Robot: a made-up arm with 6 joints.
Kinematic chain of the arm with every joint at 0, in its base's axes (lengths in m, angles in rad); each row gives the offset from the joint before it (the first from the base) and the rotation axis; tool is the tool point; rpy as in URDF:
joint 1: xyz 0 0 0.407 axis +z
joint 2: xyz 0 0 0 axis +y
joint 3: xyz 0.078 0 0.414 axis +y
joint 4: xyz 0.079 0 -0.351 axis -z
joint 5: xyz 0 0 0 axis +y
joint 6: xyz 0.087 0 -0.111 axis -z
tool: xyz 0 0 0 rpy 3.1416 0 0
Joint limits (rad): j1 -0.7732..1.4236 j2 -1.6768..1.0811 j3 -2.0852..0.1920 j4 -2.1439..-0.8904 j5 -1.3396..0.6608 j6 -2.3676..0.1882
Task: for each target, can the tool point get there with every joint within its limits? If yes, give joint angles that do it. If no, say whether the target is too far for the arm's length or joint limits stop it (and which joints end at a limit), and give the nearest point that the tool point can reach.
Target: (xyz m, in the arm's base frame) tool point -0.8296 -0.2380 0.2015
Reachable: no: joint limits stop it (at a limit: joint 2, joint 3, joint 4, joint 5) | nearest point -0.6980 -0.2003 0.5854 | short by 0.408 m
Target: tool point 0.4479 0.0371 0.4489
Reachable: yes | joints -0.2350 0.4400 -0.7334 -1.5225 -0.9929 -1.9912
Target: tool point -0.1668 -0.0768 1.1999
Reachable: yes | joints 0.5957 -0.9284 -1.8604 -1.8791 0.4393 -1.8920
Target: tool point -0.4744 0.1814 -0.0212
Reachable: no: joint limits stop it (at a limit: joint 1, joint 2) | nearest point -0.0931 0.2191 0.1556 | short by 0.422 m
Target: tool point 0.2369 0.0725 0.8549
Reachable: yes | joints -0.1285 -0.7421 -0.8086 -1.3778 -0.1664 -0.7085
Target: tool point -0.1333 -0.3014 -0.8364
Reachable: no: too far | nearest point 0.2149 -0.2091 0.0451 | short by 0.952 m
